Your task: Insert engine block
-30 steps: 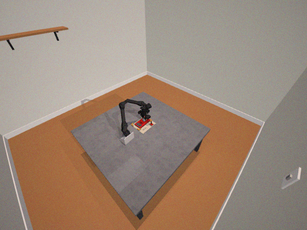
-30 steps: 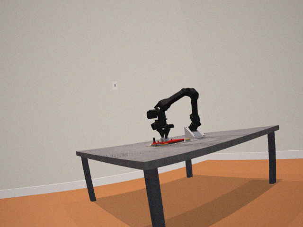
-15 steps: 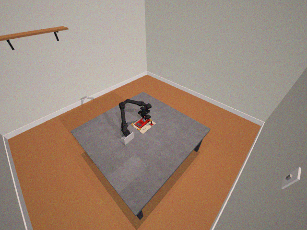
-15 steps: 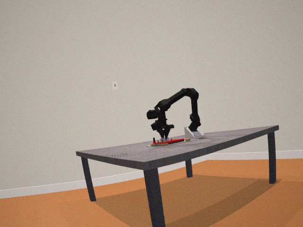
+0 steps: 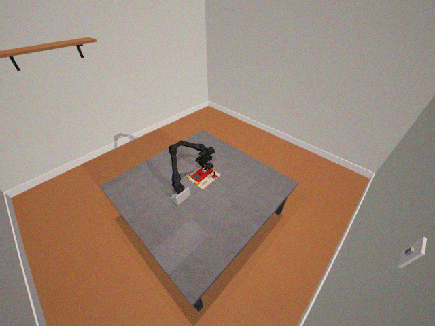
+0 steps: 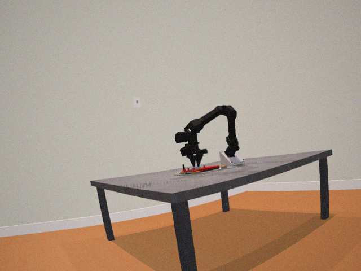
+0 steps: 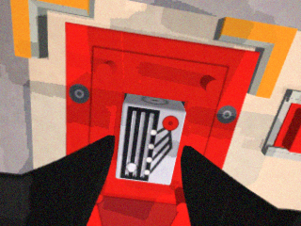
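My gripper tip is 20 mm above the grey engine block.
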